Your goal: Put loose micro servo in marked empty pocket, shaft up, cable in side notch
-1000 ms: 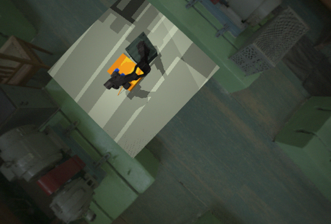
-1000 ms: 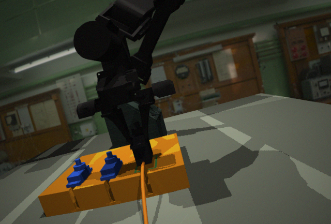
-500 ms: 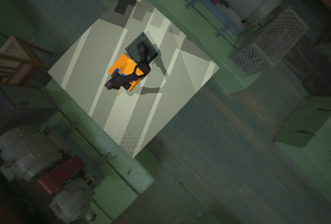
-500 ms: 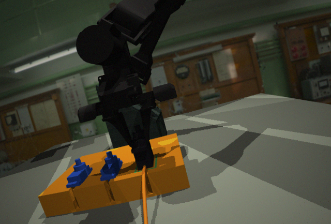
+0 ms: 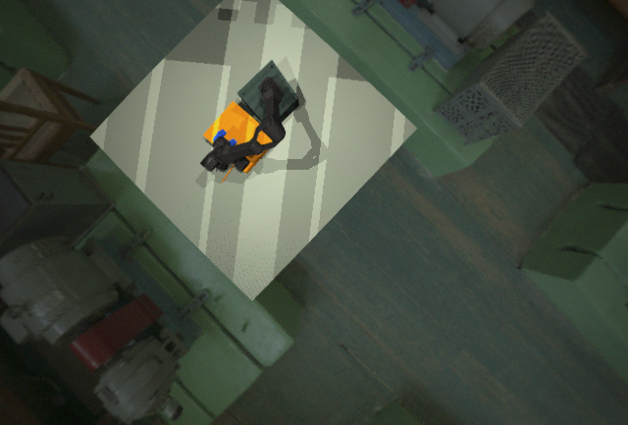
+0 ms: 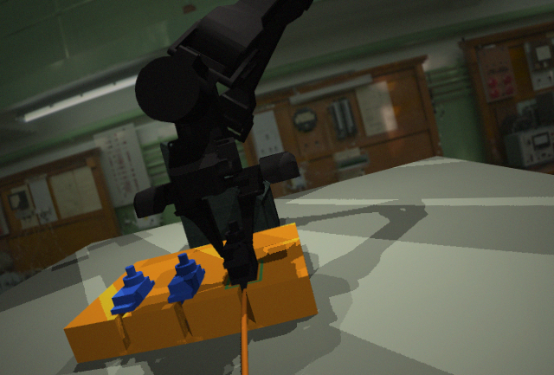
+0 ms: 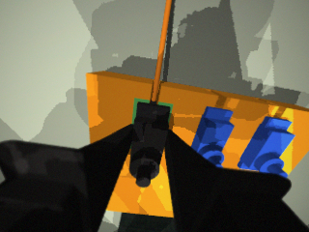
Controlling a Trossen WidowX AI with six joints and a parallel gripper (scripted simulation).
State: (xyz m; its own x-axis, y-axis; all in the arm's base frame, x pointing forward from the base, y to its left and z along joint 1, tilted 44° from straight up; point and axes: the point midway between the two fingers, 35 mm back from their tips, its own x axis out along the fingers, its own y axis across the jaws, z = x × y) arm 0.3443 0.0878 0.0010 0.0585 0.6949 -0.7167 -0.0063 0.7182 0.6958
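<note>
My gripper tip is now 12 cm past the orange deck, 8 cm to the left of it and 6 cm above it.
</note>
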